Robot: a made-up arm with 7 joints. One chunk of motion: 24 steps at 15 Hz.
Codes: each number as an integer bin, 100 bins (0 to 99) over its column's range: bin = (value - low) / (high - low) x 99, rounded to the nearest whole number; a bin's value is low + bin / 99 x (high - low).
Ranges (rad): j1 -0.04..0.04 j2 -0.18..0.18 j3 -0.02..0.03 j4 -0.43..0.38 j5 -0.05..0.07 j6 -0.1..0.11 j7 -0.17..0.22
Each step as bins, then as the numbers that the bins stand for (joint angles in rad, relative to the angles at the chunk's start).
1 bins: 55 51 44 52 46 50 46
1 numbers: 0.0044 0.0055 0.0022 -0.0045 0.0058 0.0061 0.0112
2 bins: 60 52 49 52 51 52 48
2 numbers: 0.0085 0.0091 0.0047 -0.0045 0.0118 0.0103 0.0191
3 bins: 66 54 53 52 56 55 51
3 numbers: 0.0133 0.0164 0.0068 -0.0045 0.0179 0.0167 0.0309
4 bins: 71 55 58 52 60 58 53
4 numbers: 0.0174 0.0200 0.0093 -0.0045 0.0227 0.0230 0.0388
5 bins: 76 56 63 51 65 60 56
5 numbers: 0.0214 0.0236 0.0118 -0.0127 0.0288 0.0273 0.0506
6 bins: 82 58 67 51 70 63 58
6 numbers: 0.0263 0.0309 0.0138 -0.0127 0.0348 0.0336 0.0585
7 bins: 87 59 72 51 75 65 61
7 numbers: 0.0303 0.0345 0.0164 -0.0127 0.0409 0.0379 0.0703
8 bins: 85 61 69 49 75 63 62
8 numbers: 0.0287 0.0418 0.0148 -0.0291 0.0409 0.0336 0.0742
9 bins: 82 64 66 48 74 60 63
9 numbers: 0.0263 0.0527 0.0133 -0.0373 0.0397 0.0273 0.0782
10 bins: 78 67 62 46 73 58 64
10 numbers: 0.0230 0.0636 0.0113 -0.0536 0.0385 0.0230 0.0821
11 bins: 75 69 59 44 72 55 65
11 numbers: 0.0206 0.0709 0.0098 -0.0700 0.0373 0.0167 0.0861
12 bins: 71 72 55 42 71 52 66
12 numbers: 0.0174 0.0818 0.0078 -0.0864 0.0361 0.0103 0.0900
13 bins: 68 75 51 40 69 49 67
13 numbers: 0.0149 0.0927 0.0058 -0.1027 0.0336 0.0039 0.0939
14 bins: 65 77 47 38 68 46 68
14 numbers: 0.0125 0.1000 0.0037 -0.1191 0.0324 -0.0024 0.0979
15 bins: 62 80 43 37 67 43 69
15 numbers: 0.0101 0.1109 0.0017 -0.1273 0.0312 -0.0088 0.1018
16 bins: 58 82 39 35 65 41 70
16 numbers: 0.0069 0.1182 -0.0003 -0.1436 0.0288 -0.0130 0.1058
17 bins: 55 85 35 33 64 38 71
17 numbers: 0.0044 0.1291 -0.0023 -0.1600 0.0276 -0.0194 0.1097
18 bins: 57 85 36 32 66 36 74
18 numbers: 0.0061 0.1291 -0.0018 -0.1682 0.0300 -0.0236 0.1215
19 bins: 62 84 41 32 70 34 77
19 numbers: 0.0101 0.1255 0.0007 -0.1682 0.0348 -0.0279 0.1333
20 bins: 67 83 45 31 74 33 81
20 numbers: 0.0141 0.1218 0.0027 -0.1764 0.0397 -0.0300 0.1491
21 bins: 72 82 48 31 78 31 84
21 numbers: 0.0182 0.1182 0.0042 -0.1764 0.0445 -0.0342 0.1609
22 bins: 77 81 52 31 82 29 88
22 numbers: 0.0222 0.1145 0.0063 -0.1764 0.0494 -0.0385 0.1767
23 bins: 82 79 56 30 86 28 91
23 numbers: 0.0263 0.1073 0.0083 -0.1845 0.0542 -0.0406 0.1885
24 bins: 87 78 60 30 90 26 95
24 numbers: 0.0303 0.1036 0.0103 -0.1845 0.0591 -0.0448 0.2042
